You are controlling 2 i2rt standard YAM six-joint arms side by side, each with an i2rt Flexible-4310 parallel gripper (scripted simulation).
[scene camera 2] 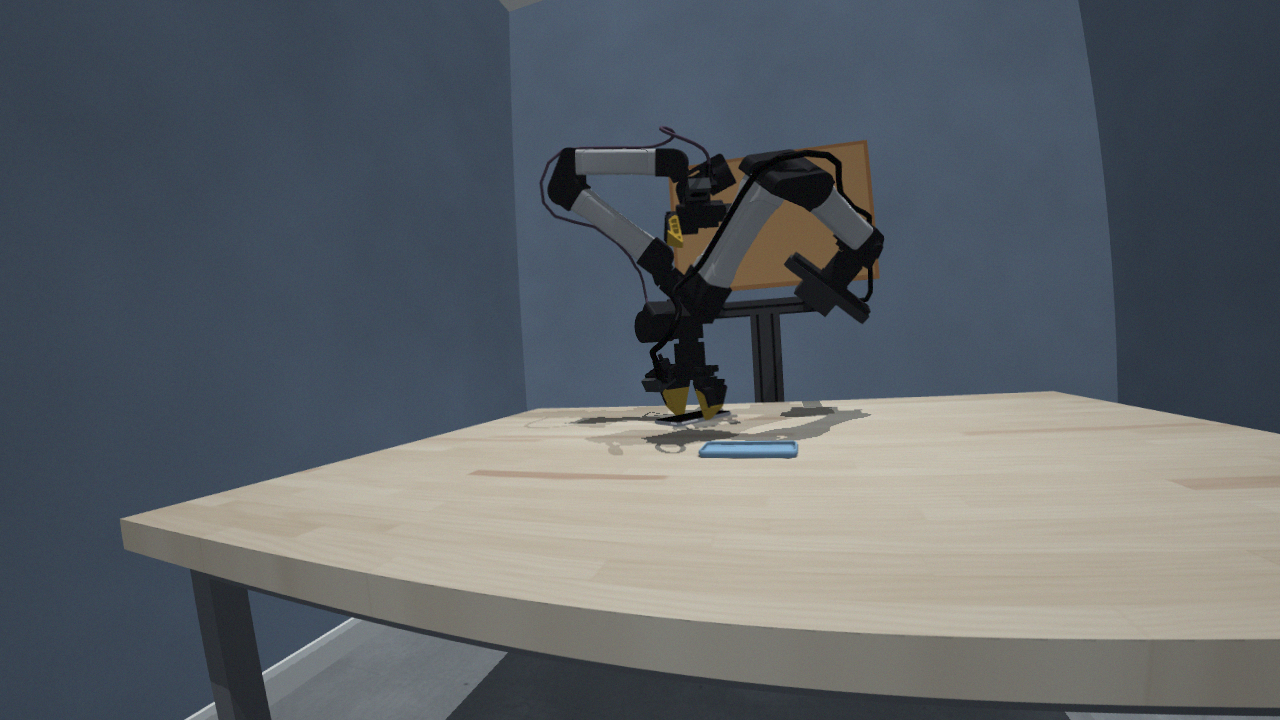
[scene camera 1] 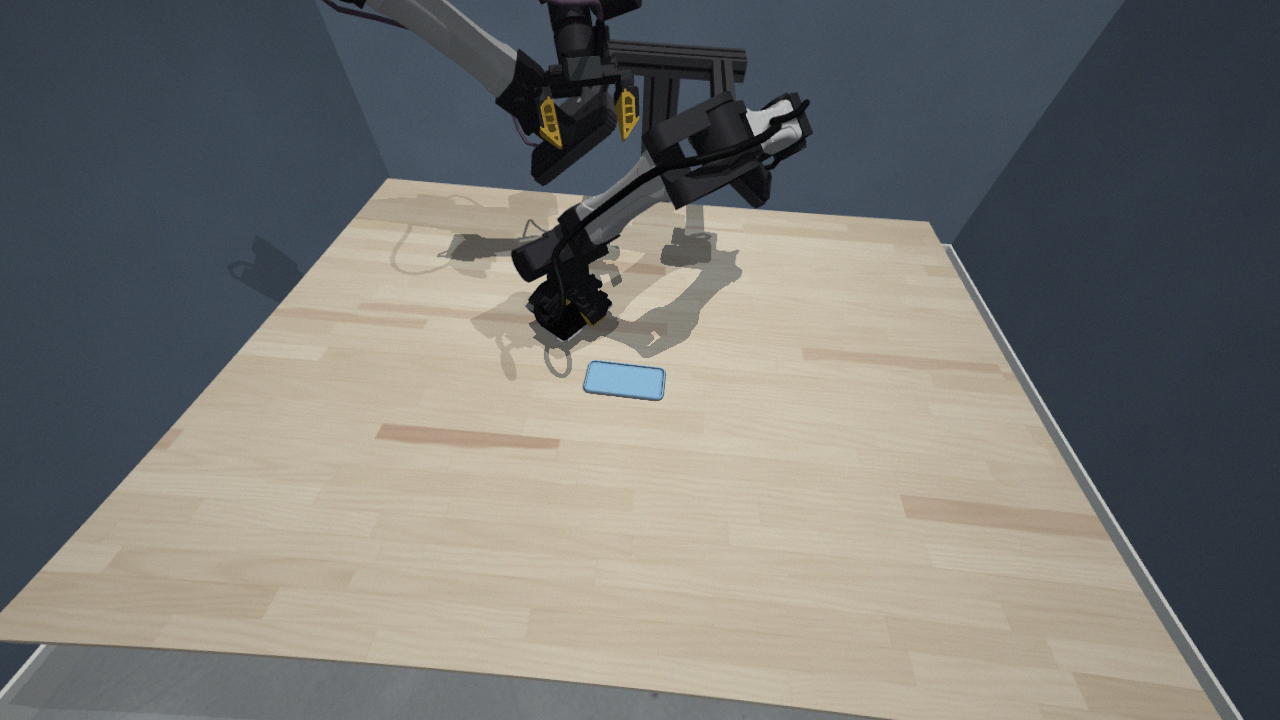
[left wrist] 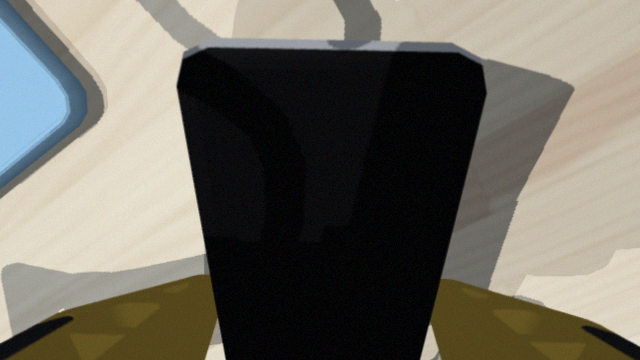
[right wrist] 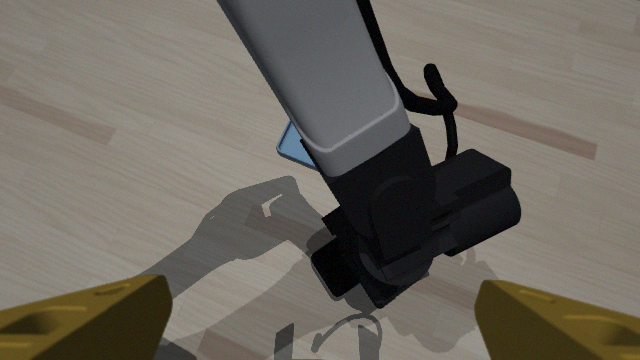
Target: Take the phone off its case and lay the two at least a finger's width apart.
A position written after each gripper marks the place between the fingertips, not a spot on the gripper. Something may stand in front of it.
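A black phone appears in the left wrist view (left wrist: pixel 328 174) and again in the right wrist view (right wrist: pixel 327 260). The left gripper is visible in scene camera 2 (scene camera 2: pixel 693 418), in scene camera 1 (scene camera 1: pixel 578 315), in the left wrist view (left wrist: pixel 324 290) and in the right wrist view (right wrist: pixel 364 248), while the right gripper can be seen in scene camera 1 (scene camera 1: pixel 592 144), in scene camera 2 (scene camera 2: pixel 706 243) and in the right wrist view (right wrist: pixel 322 291).
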